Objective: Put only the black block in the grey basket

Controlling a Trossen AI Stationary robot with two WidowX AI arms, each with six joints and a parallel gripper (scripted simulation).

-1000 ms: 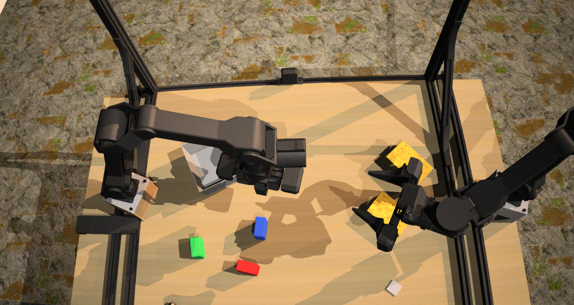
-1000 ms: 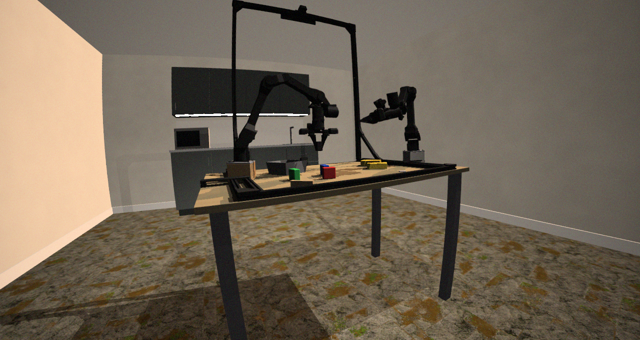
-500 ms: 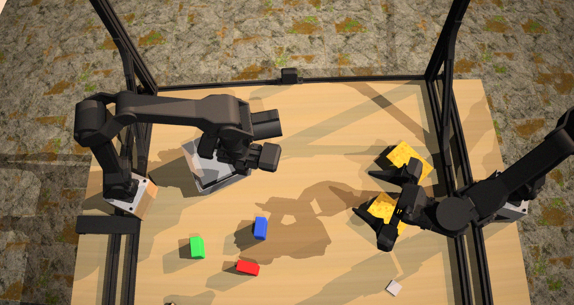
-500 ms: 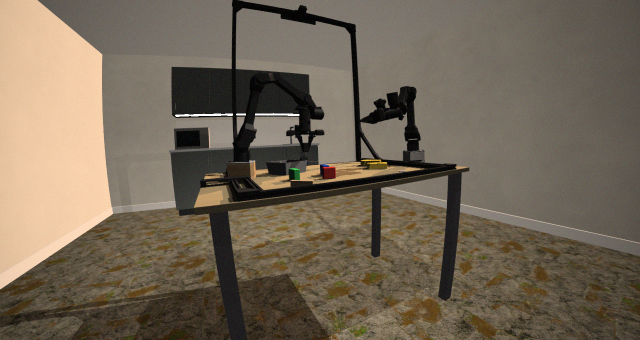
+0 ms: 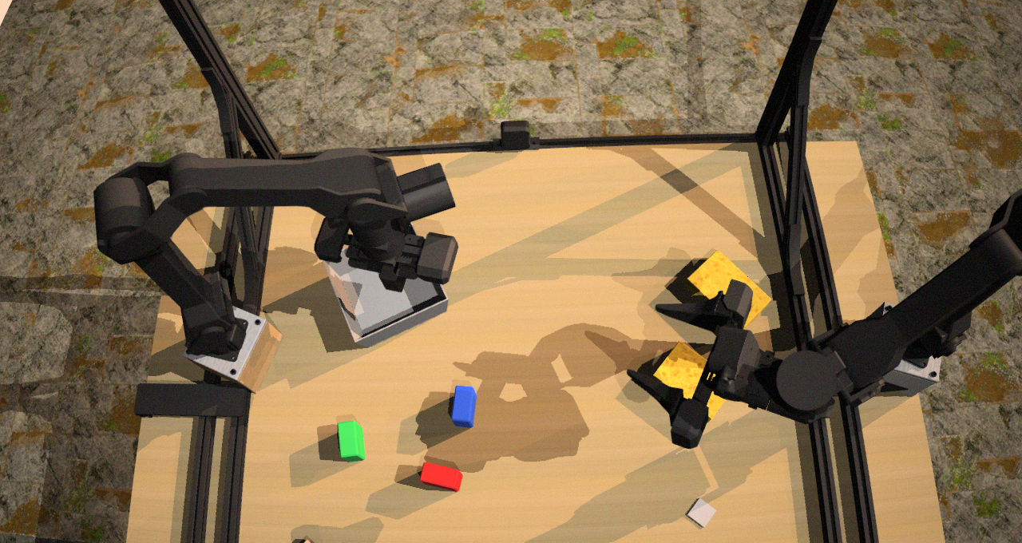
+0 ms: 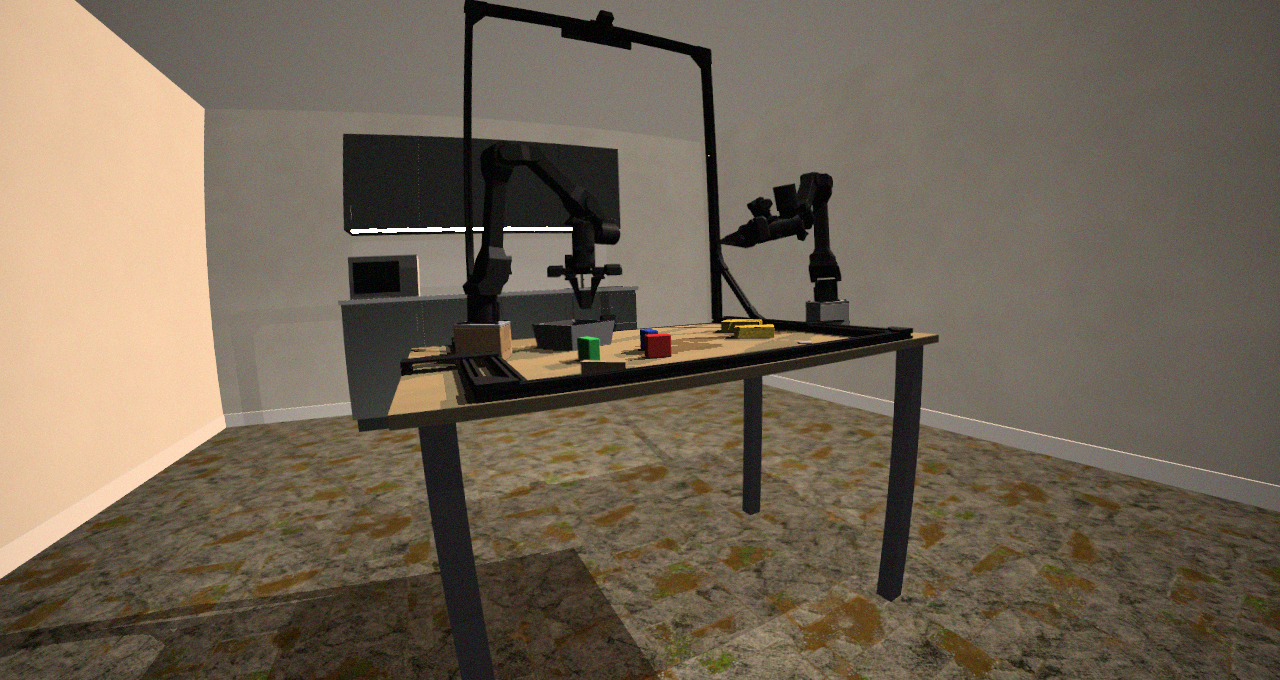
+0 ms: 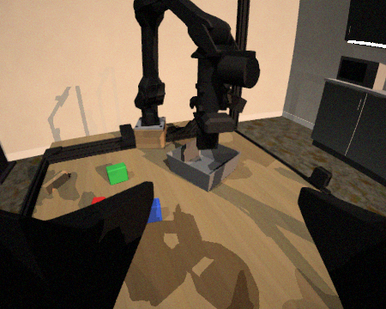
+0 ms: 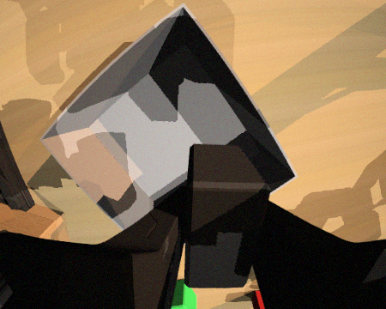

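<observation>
The grey basket lies 10 mm behind my right hand, 30 mm to the right of it and 120 mm below it. From my right hand the other things lie so: black block (20 mm below); then blue block (170 mm ahead, 100 mm to the left, 120 mm below); then green block (230 mm ahead, 70 mm to the right, 120 mm below).
</observation>
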